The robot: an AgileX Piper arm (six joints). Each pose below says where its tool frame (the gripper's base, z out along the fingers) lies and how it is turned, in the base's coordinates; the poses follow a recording.
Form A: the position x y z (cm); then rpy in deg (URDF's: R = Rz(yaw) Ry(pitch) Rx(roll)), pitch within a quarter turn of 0, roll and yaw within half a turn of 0.
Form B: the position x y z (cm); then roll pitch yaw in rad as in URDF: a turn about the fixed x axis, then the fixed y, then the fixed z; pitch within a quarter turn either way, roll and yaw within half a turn. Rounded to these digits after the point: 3 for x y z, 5 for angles.
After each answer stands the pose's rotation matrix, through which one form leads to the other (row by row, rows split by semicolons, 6 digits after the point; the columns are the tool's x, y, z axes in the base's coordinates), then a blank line. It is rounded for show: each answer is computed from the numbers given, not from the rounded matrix.
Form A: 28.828 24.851 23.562 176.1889 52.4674 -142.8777
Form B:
28.828 24.851 23.562 3.07508 0.91573 -2.49369
-0.485755 -0.644211 0.590791; -0.367671 0.763775 0.530533; -0.793007 0.040493 -0.607866

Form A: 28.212 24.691 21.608 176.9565 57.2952 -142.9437
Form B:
28.212 24.691 21.608 3.08847 0.99999 -2.49484
-0.431192 -0.637404 0.638585; -0.325591 0.769996 0.548723; -0.841466 0.028687 -0.539549

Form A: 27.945 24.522 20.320 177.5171 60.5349 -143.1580
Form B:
27.945 24.522 20.320 3.09826 1.05653 -2.49858
-0.393658 -0.629233 0.670149; -0.294944 0.776925 0.556234; -0.870655 0.021309 -0.491432

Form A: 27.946 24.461 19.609 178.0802 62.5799 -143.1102
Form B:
27.946 24.461 19.609 3.10809 1.09223 -2.49774
-0.368313 -0.623724 0.689430; -0.276435 0.781492 0.559333; -0.887654 0.015427 -0.460253

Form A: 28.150 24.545 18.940 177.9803 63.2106 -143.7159
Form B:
28.150 24.545 18.940 3.10634 1.10323 -2.50832
-0.363316 -0.616782 0.698270; -0.266727 0.786974 0.556353; -0.892669 0.015885 -0.450432

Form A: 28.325 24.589 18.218 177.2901 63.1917 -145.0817
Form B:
28.325 24.589 18.218 3.09430 1.10290 -2.53215
-0.369812 -0.606368 0.703958; -0.258160 0.794898 0.549082; -0.892520 0.021323 -0.450502

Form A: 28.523 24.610 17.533 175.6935 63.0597 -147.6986
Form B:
28.523 24.610 17.533 3.06643 1.10060 -2.57783
-0.382950 -0.589448 0.711267; -0.242104 0.807090 0.538509; -0.891479 0.034021 -0.451783

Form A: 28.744 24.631 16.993 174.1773 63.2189 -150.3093
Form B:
28.744 24.631 16.993 3.03997 1.10338 -2.62339
-0.391427 -0.571440 0.721278; -0.223182 0.819370 0.528037; -0.892734 0.045712 -0.448258

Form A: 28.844 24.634 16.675 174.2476 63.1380 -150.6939
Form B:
28.844 24.634 16.675 3.04119 1.10197 -2.63010
-0.394015 -0.564982 0.724947; -0.221166 0.823860 0.521863; -0.892097 0.045288 -0.449568

